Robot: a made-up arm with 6 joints. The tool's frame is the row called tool.
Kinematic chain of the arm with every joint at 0, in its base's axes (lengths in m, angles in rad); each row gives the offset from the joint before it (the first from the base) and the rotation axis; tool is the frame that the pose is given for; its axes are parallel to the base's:
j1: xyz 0 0 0.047 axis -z
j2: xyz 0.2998 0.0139 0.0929 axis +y
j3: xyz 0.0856 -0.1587 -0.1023 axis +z
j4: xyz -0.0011 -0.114 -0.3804 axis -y
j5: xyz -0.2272 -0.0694 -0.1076 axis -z
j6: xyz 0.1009 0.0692 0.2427 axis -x
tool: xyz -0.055 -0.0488 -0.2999
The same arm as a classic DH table. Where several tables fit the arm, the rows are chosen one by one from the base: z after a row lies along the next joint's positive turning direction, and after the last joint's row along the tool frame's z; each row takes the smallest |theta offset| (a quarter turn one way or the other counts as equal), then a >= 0, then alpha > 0; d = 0 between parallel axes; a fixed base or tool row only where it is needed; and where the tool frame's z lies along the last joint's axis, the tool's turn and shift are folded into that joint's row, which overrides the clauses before.
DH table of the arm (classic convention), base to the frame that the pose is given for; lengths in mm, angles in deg. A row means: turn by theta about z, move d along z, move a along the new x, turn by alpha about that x. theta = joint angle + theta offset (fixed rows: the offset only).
base (fixed): theta_offset 0.00, d 0.0, a 0.0, alpha 180.00
j1: theta_offset 0.00, d -139.9, a 299.8, alpha 90.00
j2: theta_offset 0.00, d -144.8, a 85.6, alpha 90.00
j3: theta_offset 0.00, d -482.7, a -1.1, alpha 90.00
j4: theta_offset 0.00, d 183.4, a -227.2, alpha 90.00
j5: theta_offset -90.00, d -135.1, a 69.2, alpha 90.00
j6: theta_offset 0.00, d -45.9, a -48.8, alpha 90.00
tool (fixed): theta_offset -90.00, d -299.9, a 0.0, alpha 0.00

